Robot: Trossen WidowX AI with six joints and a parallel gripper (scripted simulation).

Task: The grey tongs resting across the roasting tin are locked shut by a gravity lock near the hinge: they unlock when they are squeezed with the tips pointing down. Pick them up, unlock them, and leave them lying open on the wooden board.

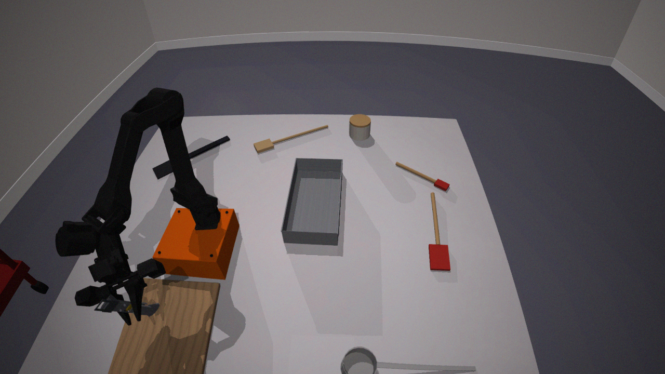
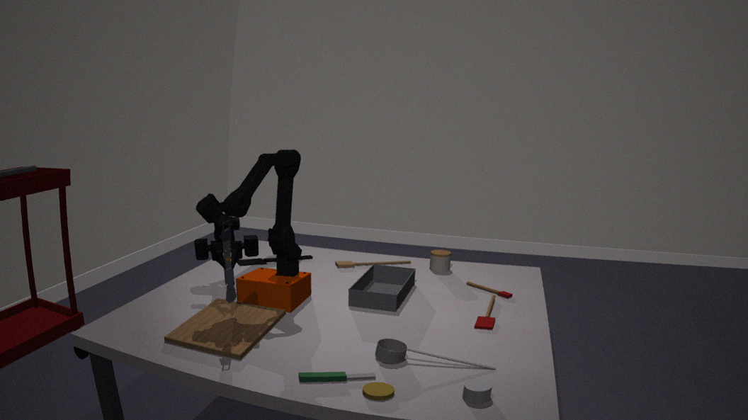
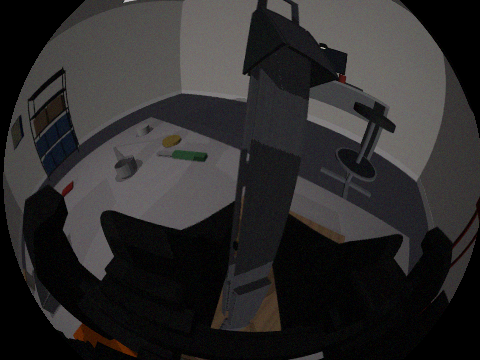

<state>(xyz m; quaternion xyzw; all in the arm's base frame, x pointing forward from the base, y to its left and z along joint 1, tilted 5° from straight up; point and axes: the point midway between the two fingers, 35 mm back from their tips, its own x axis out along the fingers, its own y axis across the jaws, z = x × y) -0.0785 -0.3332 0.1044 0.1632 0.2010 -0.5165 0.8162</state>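
The wooden board lies 180 mm below my gripper tip, 30 mm behind it and 20 mm to the left of it. Also, from my gripper tip: black spatula (740 mm to the left, 190 mm below, 110 mm behind); roasting tin (460 mm to the left, 370 mm ahead, 160 mm below); green-handled knife (340 mm ahead, 190 mm to the right, 180 mm below).
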